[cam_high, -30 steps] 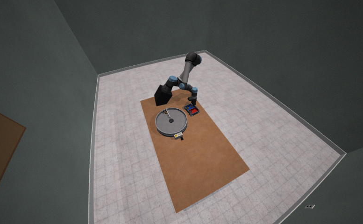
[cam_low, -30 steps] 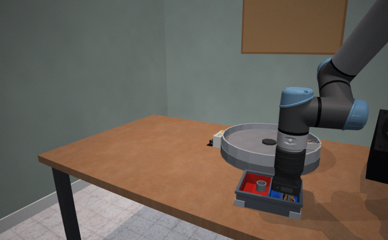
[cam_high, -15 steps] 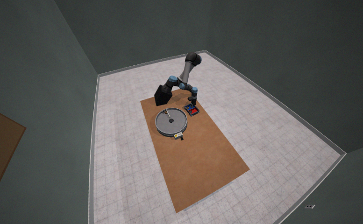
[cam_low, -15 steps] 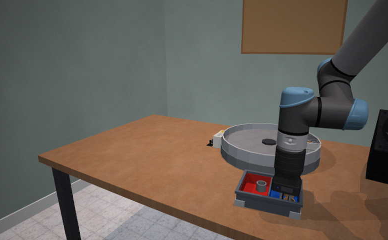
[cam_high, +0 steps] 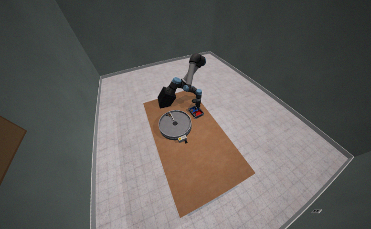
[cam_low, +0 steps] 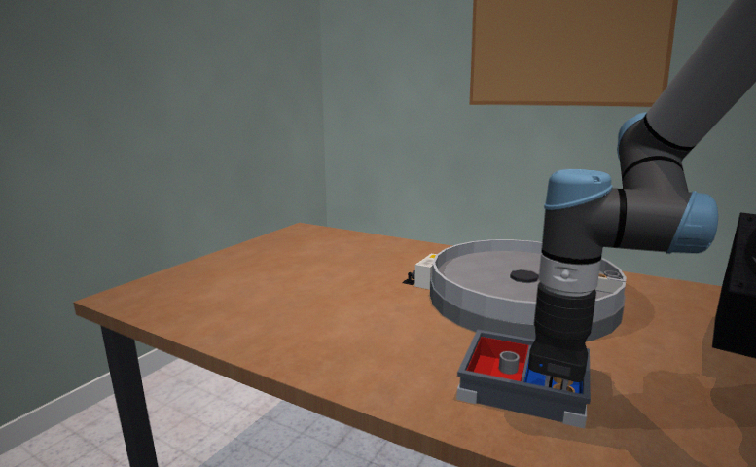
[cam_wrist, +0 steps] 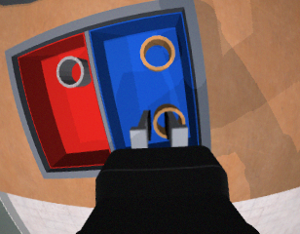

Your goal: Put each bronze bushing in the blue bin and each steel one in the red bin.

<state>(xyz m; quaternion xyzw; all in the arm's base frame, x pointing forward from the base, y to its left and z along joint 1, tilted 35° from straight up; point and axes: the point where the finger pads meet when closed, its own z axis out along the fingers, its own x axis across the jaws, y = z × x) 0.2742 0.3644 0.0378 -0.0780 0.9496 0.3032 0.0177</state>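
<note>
The bin is 60 mm ahead of my hand and 20 mm to the right of it. Also, from my hand: grey turntable: 350 mm to the right, 190 mm ahead, 20 mm above.
</note>
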